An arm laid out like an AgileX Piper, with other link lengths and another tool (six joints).
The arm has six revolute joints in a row. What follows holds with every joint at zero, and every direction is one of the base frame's. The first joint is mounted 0.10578 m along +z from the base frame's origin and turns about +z. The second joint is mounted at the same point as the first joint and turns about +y. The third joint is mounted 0.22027 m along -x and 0.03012 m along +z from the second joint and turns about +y. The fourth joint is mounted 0.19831 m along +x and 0.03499 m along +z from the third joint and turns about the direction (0.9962, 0, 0.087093). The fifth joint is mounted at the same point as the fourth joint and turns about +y. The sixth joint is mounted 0.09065 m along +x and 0.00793 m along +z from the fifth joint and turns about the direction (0.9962, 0, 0.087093). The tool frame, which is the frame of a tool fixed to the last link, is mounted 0.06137 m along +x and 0.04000 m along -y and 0.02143 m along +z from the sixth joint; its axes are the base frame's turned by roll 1.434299, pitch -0.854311 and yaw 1.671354 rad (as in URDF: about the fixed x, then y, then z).
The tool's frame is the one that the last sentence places.
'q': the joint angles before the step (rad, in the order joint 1, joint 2, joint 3, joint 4, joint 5, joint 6). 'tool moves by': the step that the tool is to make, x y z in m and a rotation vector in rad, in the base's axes. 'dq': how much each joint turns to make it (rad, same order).
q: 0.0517 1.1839 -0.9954 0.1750 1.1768 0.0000
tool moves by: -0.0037 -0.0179 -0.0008 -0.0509 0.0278 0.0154
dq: -0.0770 0.0001 -0.0001 -0.0279 0.0420 -0.0871
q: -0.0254 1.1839 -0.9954 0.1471 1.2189 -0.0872
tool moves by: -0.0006 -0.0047 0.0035 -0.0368 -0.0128 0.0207
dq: -0.0037 -0.0137 0.0000 -0.0310 0.0026 -0.0220
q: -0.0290 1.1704 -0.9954 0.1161 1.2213 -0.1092
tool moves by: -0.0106 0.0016 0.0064 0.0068 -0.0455 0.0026
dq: -0.0004 -0.0806 0.0353 0.0092 0.0004 -0.0037
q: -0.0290 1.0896 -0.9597 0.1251 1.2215 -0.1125
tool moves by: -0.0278 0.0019 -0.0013 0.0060 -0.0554 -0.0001
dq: 0.0002 -0.1731 0.1179 0.0075 0.0000 0.0002
